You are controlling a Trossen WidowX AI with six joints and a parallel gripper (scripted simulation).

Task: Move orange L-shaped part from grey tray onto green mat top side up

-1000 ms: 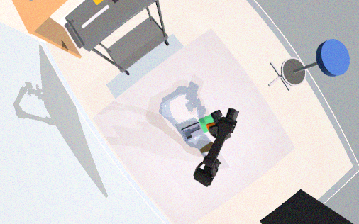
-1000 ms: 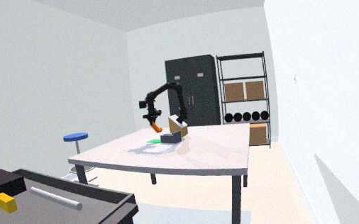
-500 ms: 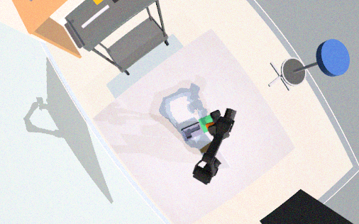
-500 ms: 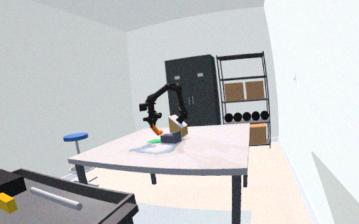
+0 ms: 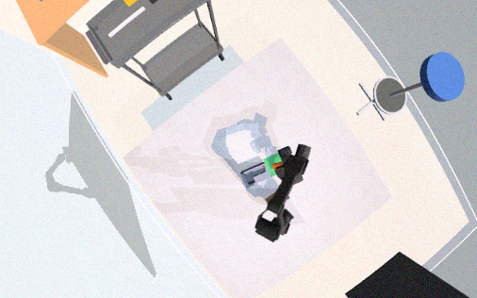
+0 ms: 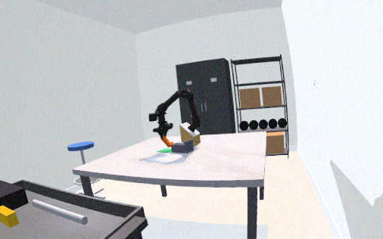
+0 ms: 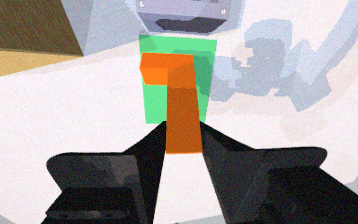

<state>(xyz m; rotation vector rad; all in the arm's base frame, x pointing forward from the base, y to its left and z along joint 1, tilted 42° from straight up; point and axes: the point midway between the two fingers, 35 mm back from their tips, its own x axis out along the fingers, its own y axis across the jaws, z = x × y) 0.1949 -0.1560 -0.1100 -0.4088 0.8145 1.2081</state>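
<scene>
Now: the orange L-shaped part 3 cm to the left of my gripper tip and 3 cm below it. From my gripper tip the other things lie so: green mat: 11 cm below, 2 cm to the left, 1 cm ahead.
</scene>
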